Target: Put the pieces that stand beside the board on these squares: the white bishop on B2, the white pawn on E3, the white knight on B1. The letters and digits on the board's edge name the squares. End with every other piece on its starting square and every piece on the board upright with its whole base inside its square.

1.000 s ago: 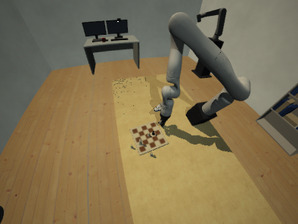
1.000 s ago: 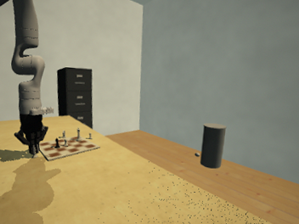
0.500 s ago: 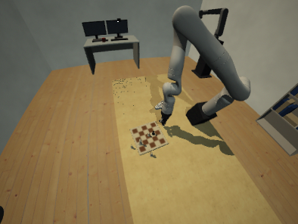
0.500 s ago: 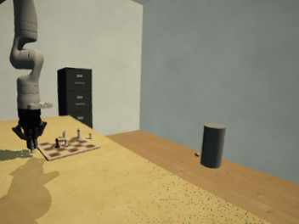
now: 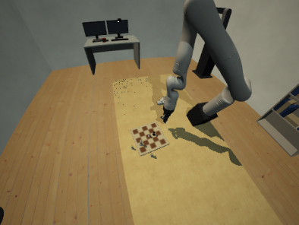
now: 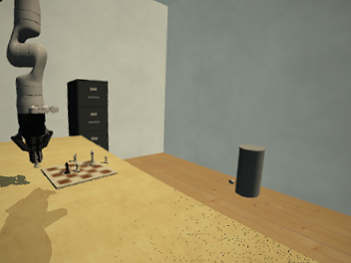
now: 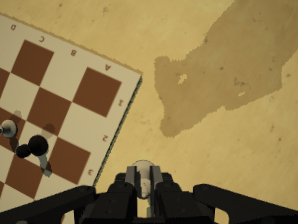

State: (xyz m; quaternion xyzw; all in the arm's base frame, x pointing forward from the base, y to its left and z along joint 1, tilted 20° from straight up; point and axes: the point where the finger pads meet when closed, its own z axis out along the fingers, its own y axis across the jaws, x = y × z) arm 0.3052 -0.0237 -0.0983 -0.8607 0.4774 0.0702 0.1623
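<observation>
The black chess piece lies 100 mm ahead of my hand, 50 mm to the left of it and 70 mm below it. The rest, counted from my hand: chessboard 140 mm ahead, 60 mm to the left, 90 mm below.
</observation>
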